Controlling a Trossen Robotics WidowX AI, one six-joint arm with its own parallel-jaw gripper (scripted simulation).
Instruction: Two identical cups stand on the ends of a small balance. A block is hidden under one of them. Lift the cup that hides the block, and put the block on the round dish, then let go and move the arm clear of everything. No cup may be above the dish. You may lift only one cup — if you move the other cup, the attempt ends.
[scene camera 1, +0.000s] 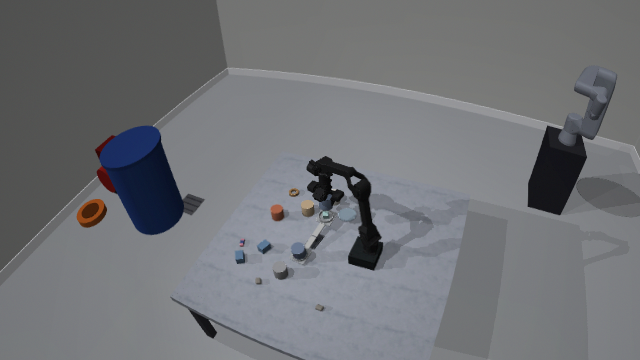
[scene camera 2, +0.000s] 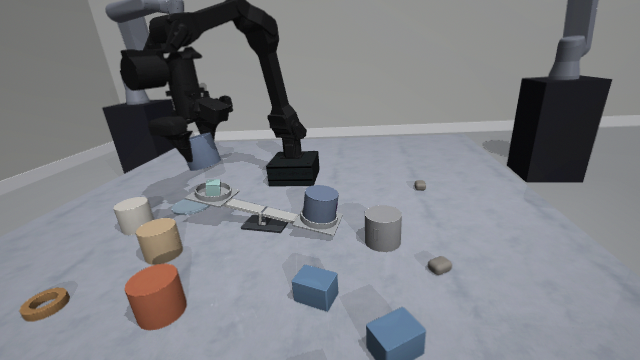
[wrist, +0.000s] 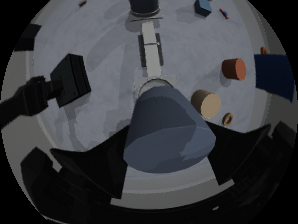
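There's a grey cylinder here, along with a cream cylinder, an orange cylinder, a tan cylinder and a balance, and I can see my gripper too. The wrist view shows my gripper as well.
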